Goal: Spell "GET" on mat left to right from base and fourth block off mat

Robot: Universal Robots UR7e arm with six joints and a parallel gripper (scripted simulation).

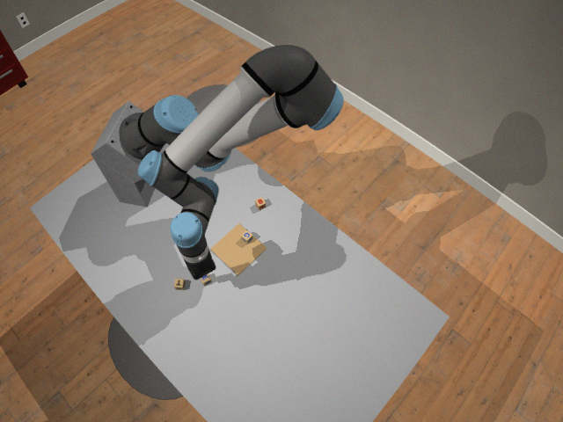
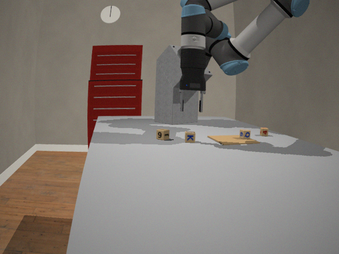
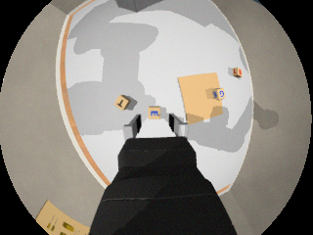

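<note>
Right now the E block is 9 cm below my hand. Round my hand: tan mat 15 cm to the left, 11 cm below, 6 cm behind.
</note>
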